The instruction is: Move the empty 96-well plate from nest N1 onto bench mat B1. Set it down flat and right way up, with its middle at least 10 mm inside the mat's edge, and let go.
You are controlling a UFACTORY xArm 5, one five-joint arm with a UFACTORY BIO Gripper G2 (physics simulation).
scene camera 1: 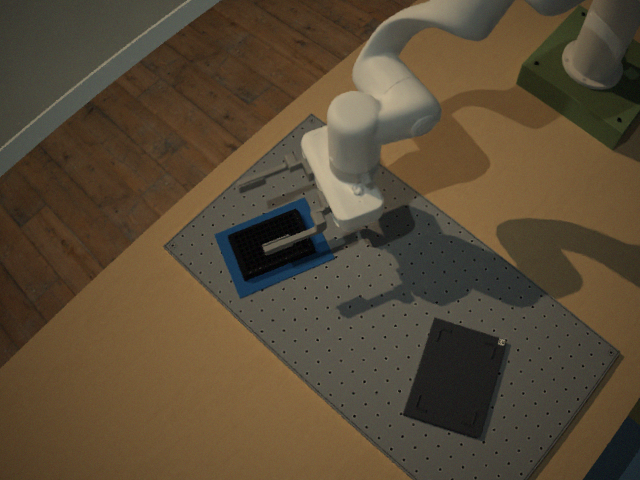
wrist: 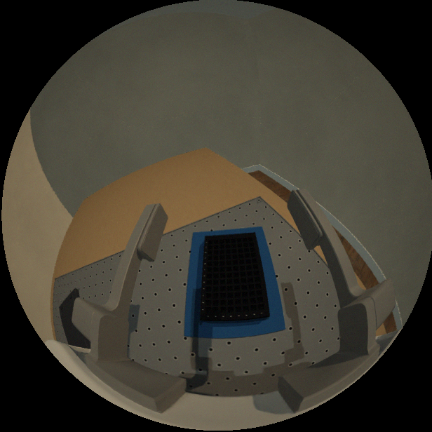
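Where they show: hand, its tool point: [scene camera 1: 264, 213]; arm's base, origin of its link: [scene camera 1: 591, 65].
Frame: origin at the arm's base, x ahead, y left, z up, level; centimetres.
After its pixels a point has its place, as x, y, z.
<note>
The black 96-well plate [scene camera 1: 248, 242] {65.1, -37.5, -3.9} [wrist: 232, 275] lies flat, wells up, on the blue bench mat B1 [scene camera 1: 245, 289] {72.1, -33.4, -4.7} [wrist: 235, 330]. Blue shows around the plate, and its middle is well inside the mat's edge. The dark grey nest N1 [scene camera 1: 454, 379] {68.2, 2.9, -3.7} is at the lower right in the scene view, with no plate on it. My gripper [scene camera 1: 253, 218] {63.2, -33.8, 7.0} [wrist: 227, 201] is open and empty, raised above the plate. Its two fingers stand wide apart and do not touch the plate. In the scene view one finger hides part of the plate.
Mat and nest are on a grey perforated board [scene camera 1: 361, 330] {68.3, -13.6, -4.9} [wrist: 160, 320] on the tan table [scene camera 1: 129, 361] {92.6, -43.5, -6.2} [wrist: 165, 185]. The arm's green base block [scene camera 1: 558, 98] {9.7, -3.2, -2.7} stands at the upper right. A blue object [scene camera 1: 615, 449] shows at the lower right corner.
</note>
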